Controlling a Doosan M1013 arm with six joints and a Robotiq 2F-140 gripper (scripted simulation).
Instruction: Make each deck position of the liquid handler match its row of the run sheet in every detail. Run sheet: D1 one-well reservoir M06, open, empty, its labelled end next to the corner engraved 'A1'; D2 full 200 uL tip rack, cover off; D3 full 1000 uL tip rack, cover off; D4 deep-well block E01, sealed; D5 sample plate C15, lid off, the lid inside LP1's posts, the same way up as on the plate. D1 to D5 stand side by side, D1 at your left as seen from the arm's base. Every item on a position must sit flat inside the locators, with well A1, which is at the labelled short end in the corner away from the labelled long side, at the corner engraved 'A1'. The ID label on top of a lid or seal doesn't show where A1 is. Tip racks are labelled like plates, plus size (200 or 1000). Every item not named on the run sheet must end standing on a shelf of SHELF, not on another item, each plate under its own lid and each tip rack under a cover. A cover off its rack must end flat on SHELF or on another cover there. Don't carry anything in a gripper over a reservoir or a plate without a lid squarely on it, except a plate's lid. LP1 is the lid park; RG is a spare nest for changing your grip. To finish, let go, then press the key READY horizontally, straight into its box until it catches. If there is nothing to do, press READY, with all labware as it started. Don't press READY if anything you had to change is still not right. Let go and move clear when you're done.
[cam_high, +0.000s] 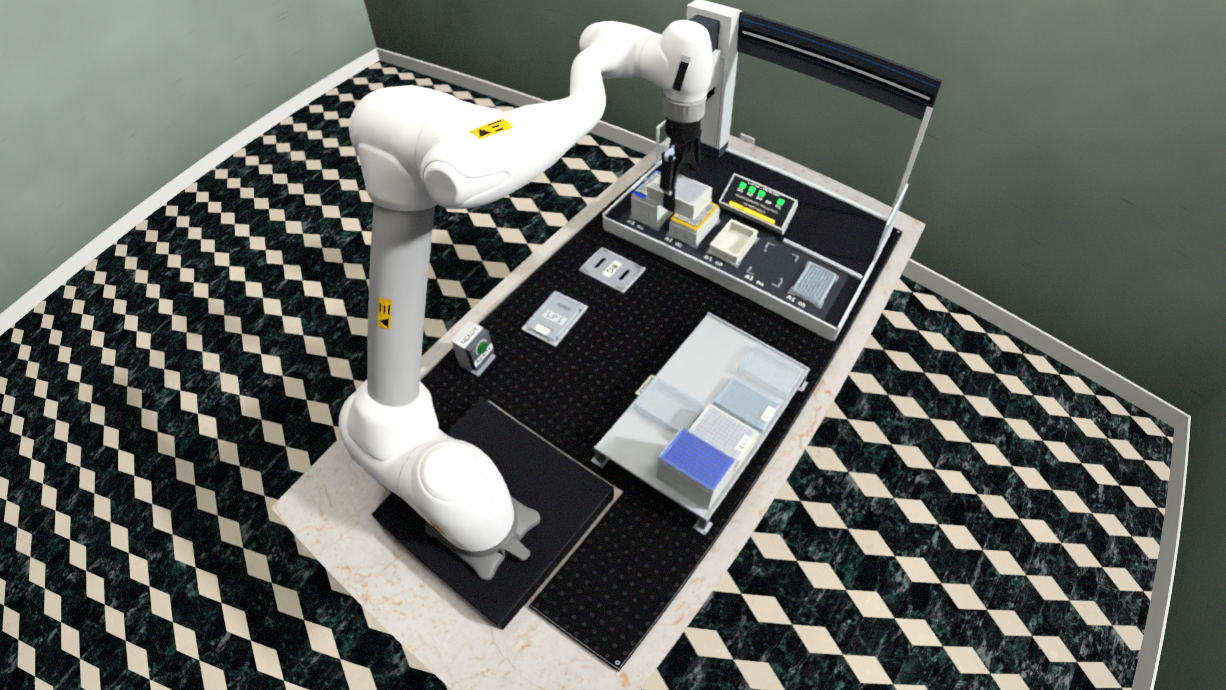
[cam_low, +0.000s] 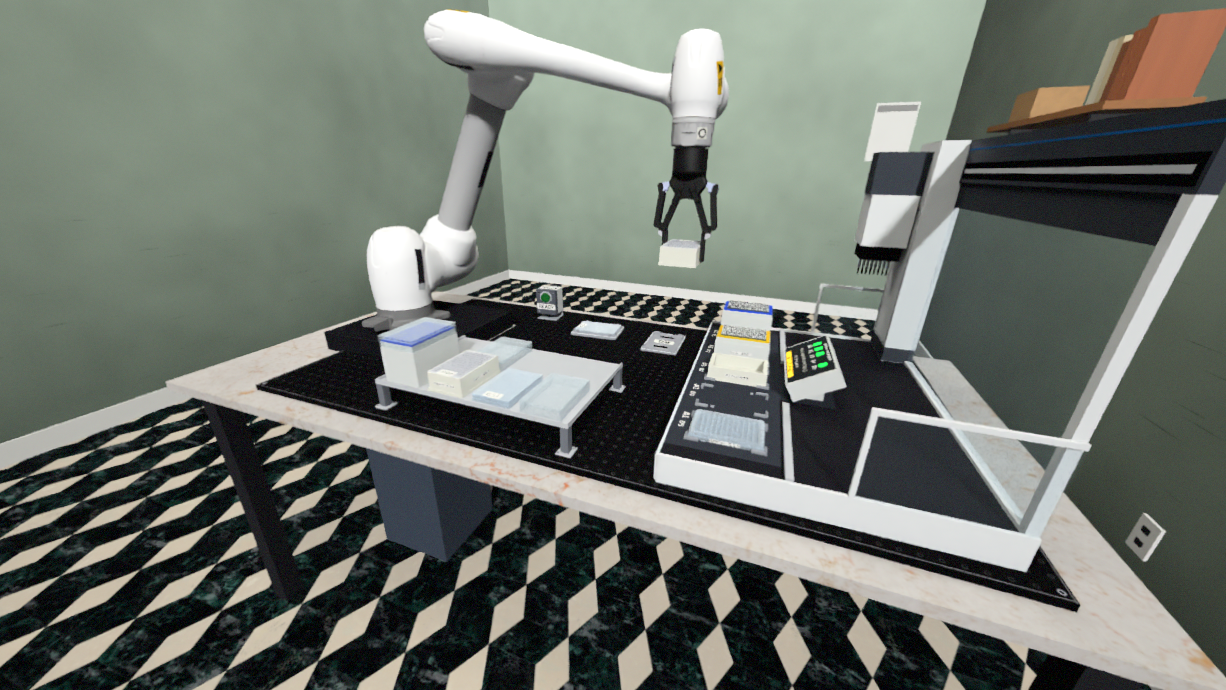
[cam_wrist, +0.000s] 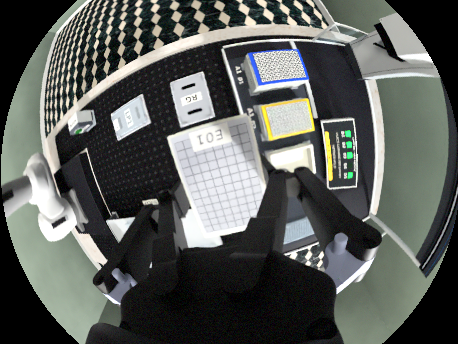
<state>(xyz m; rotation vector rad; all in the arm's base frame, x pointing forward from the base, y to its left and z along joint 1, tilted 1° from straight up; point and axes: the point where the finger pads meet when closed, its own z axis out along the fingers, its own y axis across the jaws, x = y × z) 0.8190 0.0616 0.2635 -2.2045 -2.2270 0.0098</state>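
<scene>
Now: hand 6 cm past the grey RG nest, 16 cm to the right of it and 31 cm above it. From my hand the other things lie so: white one-well reservoir (16 cm ahead, 9 cm to the right, 26 cm below); then yellow-rimmed tip rack (16 cm ahead, 3 cm to the left, 22 cm below); then blue-rimmed tip rack (15 cm ahead, 16 cm to the left, 20 cm below).
</scene>
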